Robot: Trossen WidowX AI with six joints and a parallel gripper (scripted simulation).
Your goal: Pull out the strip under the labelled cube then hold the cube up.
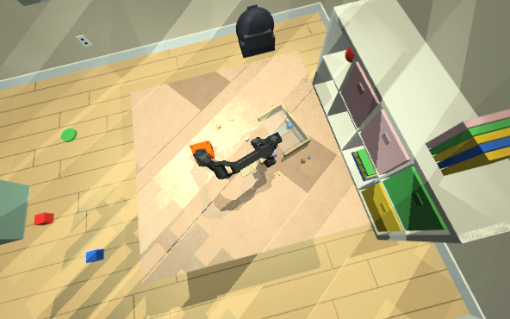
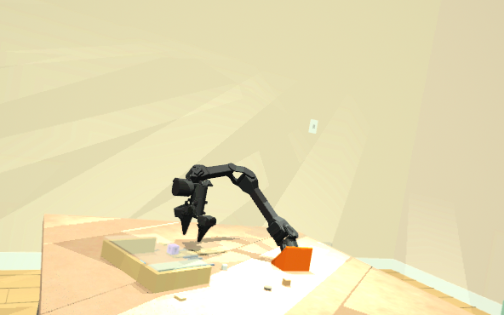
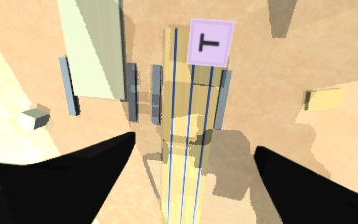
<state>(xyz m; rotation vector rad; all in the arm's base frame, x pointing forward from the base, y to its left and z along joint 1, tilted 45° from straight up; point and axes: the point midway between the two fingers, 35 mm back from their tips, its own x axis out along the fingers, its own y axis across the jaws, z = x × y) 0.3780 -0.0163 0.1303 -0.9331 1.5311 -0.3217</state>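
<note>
Now: gripper tip 7 cm short of the lilac cube, 4 cm above it and 2 cm to the right of it. Round my gripper tip: pale green strip 15 cm to the left, 9 cm ahead, 5 cm below.
</note>
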